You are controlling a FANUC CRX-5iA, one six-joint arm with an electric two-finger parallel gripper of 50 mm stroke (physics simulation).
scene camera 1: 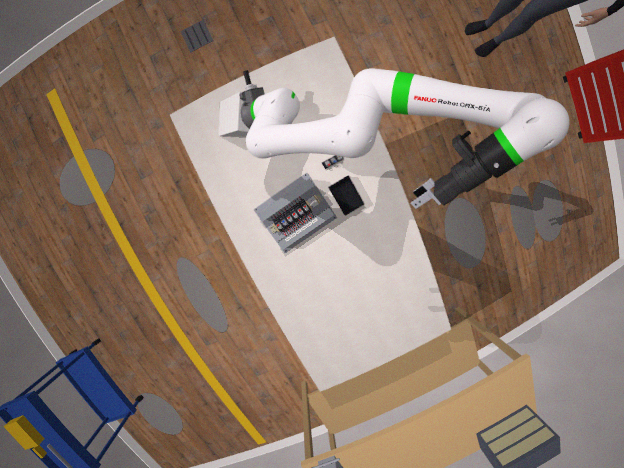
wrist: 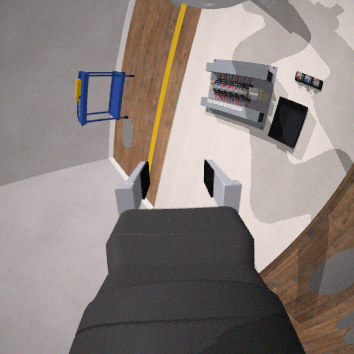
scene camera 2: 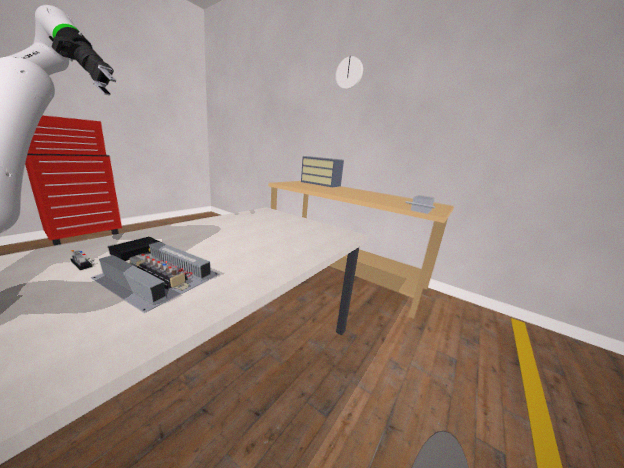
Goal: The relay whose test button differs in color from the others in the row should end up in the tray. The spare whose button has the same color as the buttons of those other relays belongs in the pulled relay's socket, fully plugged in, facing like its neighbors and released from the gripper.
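Places are measured from the arm's base along level axes (x left, y up, z ahead), in metres.
Where they show: gripper, fingertip midpoint: [scene camera 1: 414, 199] [wrist: 176, 171] [scene camera 2: 110, 87]; arm's base at its link origin: [scene camera 1: 255, 114].
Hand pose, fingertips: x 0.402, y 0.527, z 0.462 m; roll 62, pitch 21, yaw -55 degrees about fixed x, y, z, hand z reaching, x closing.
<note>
Each offset is from my fingertips to the top centre of the thing. Level surfaces: height alone.
A row of relays @[dz +0.030, dx -0.340, dy -0.560 m] [scene camera 1: 294, 214] [wrist: 230, 89] is seated on the grey panel @[dz +0.028, dx -0.338, dy -0.619 m] [scene camera 1: 261, 209] [scene camera 2: 146, 306] [wrist: 239, 67]. The buttons look red except one blue-button relay @[dz +0.051, dx -0.398, dy -0.560 m] [scene camera 1: 283, 222] [scene camera 2: 164, 265], second from the end away from the beige block. Three spares @[dz -0.180, dx -0.099, dy -0.581 m] [scene camera 1: 332, 161] @[dz -0.171, dx -0.130, dy -0.581 m] [scene camera 2: 80, 258] [wrist: 308, 79] stand in a short black strip beside the panel; their buttons look red, blue and orange. The black tray @[dz +0.000, dx -0.075, dy -0.594 m] [scene camera 1: 346, 194] [scene camera 2: 132, 247] [wrist: 288, 122] shows no relay in it. My gripper [scene camera 1: 415, 197] [scene camera 2: 109, 86] [wrist: 176, 171] is open and empty, high up and beyond the table's edge in scene camera 1.
Grey ducts run along both sides of the relay row. The tray is close to the panel, near the spares. The pale table @[dy -0.629 m] [scene camera 1: 352, 322] [scene camera 2: 282, 241] carries these things. A wooden bench [scene camera 1: 423, 413] [scene camera 2: 367, 196] stands beyond the table's end; a red cabinet [scene camera 2: 75, 191] stands behind.
</note>
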